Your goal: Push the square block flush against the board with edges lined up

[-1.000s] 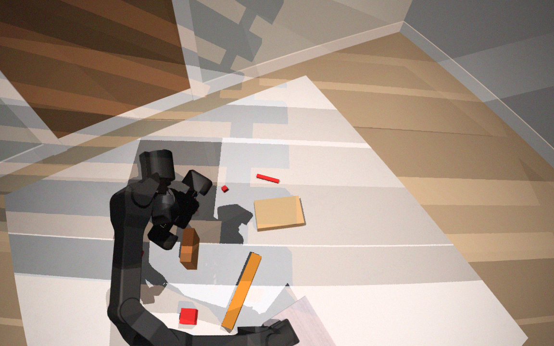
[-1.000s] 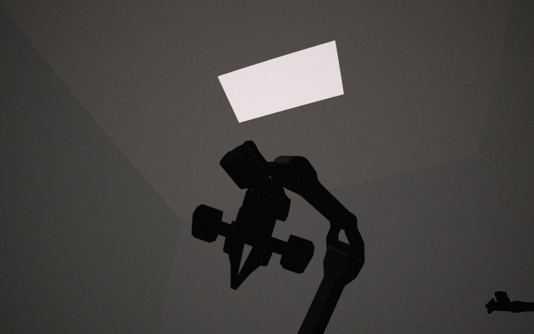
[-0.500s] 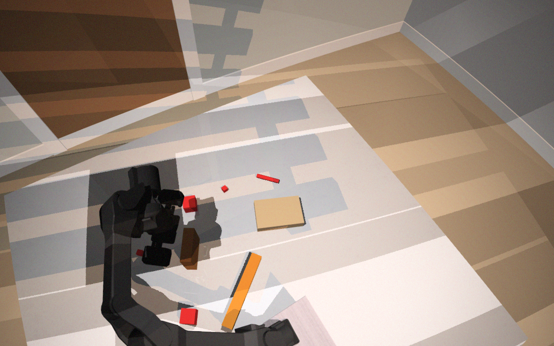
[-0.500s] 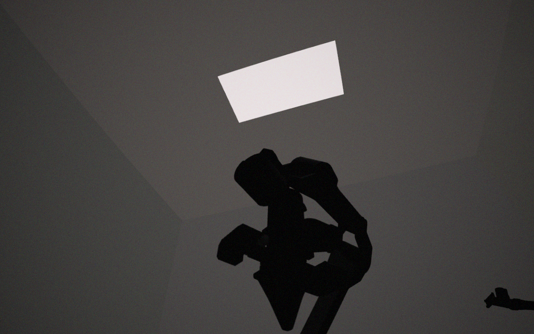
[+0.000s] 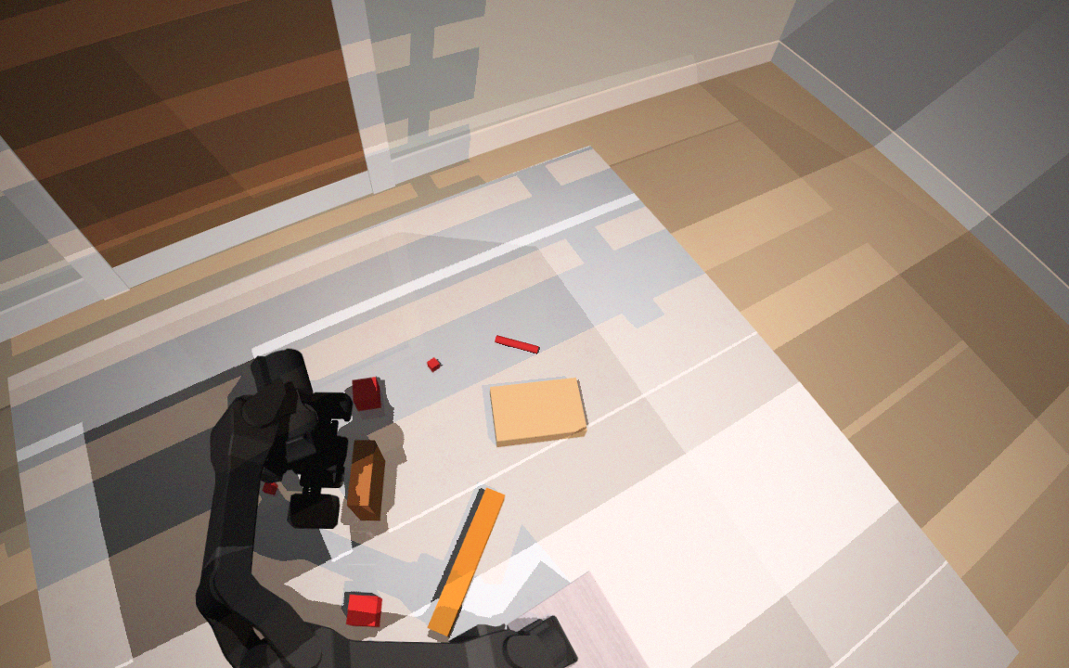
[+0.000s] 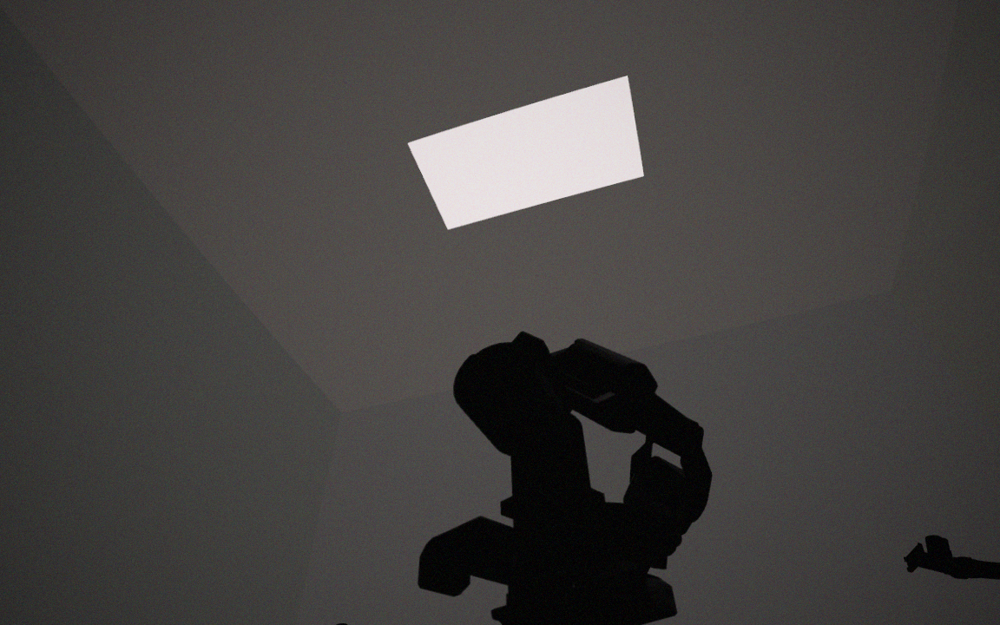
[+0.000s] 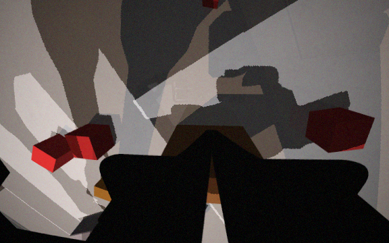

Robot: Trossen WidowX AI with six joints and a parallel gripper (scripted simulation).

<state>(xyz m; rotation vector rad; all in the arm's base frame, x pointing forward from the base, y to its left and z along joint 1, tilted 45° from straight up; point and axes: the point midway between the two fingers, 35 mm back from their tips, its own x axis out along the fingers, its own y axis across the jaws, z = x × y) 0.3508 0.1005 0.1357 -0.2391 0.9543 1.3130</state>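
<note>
Right now the square orange block is 40 mm to the right of my gripper tip, 30 mm below it and 20 mm behind it. Round my gripper tip: long orange bar 190 mm behind, 120 mm to the right, 60 mm below; thin red bar 370 mm to the right, 110 mm ahead, 70 mm below; tan board 330 mm to the right, 60 mm below, 20 mm behind.
</note>
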